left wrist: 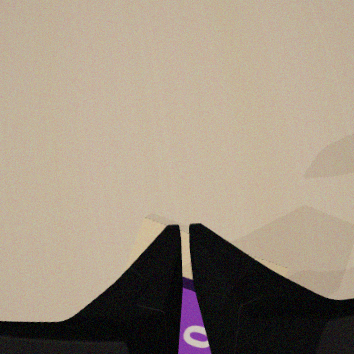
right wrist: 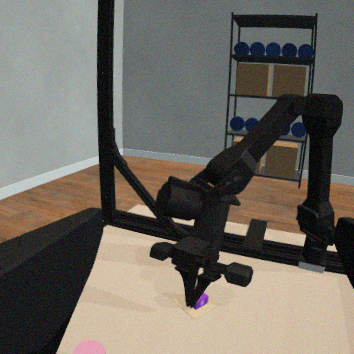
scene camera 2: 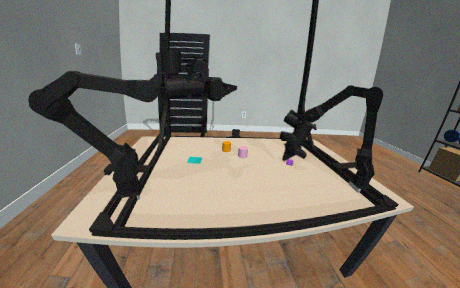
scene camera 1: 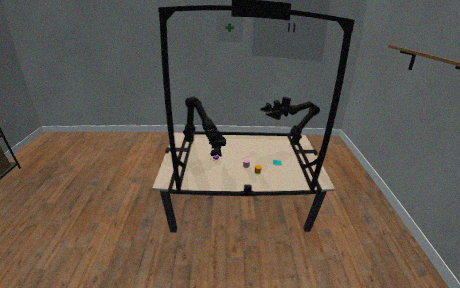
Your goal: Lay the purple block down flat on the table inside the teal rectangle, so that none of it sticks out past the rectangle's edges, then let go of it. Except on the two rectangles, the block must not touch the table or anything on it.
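Where they show: left gripper, fingertip midpoint: (left wrist: 183, 235) (right wrist: 189, 306) (scene camera 2: 283, 160) (scene camera 1: 221, 156); right gripper, fingertip midpoint: (right wrist: 222, 225) (scene camera 2: 229, 86) (scene camera 1: 262, 111); left arm's base at its link origin: (right wrist: 312, 257) (scene camera 2: 359, 184) (scene camera 1: 189, 139); right arm's base at its link origin: (scene camera 2: 128, 190) (scene camera 1: 295, 142).
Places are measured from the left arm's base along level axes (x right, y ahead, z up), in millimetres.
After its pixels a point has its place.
Observation:
The purple block (scene camera 1: 216, 156) @[x 213, y 259, z 0 mm] (scene camera 2: 289, 162) @[x 197, y 263, z -4 mm] (right wrist: 202, 300) @[x 194, y 261, z -5 mm] (left wrist: 191, 316) @[x 209, y 263, z 0 mm] lies on a pale tan rectangle (right wrist: 197, 312) @[x 194, y 283, z -18 mm] (left wrist: 147, 232) @[x 193, y 294, z -18 mm] on the table. My left gripper (scene camera 1: 218, 154) @[x 207, y 294, z 1 mm] (scene camera 2: 285, 158) @[x 207, y 294, z 1 mm] (left wrist: 183, 235) @[x 207, y 294, z 1 mm] (right wrist: 189, 306) @[x 207, y 294, z 1 mm] is down at the table right beside the block. Its fingers are shut almost together with nothing between them. In the left wrist view the block shows through the slit behind the fingertips. The teal rectangle (scene camera 1: 277, 162) @[x 213, y 716, z -18 mm] (scene camera 2: 194, 160) @[x 207, y 714, z -18 mm] is far across the table. My right gripper (scene camera 1: 266, 112) @[x 81, y 578, z 325 mm] (scene camera 2: 233, 87) @[x 81, y 578, z 325 mm] is open and empty, high above the table.
A pink cylinder (scene camera 1: 246, 163) @[x 302, y 482, z 20 mm] (scene camera 2: 242, 152) @[x 257, y 488, z 12 mm] (right wrist: 89, 348) @[x 281, y 478, z 27 mm] and an orange cylinder (scene camera 1: 257, 169) @[x 363, y 559, z 20 mm] (scene camera 2: 226, 146) @[x 319, y 565, z 13 mm] stand between the block and the teal rectangle. A black frame runs around the table's edges, with a small black camera box (scene camera 1: 248, 188) @[x 568, y 502, z 26 mm] at one edge.

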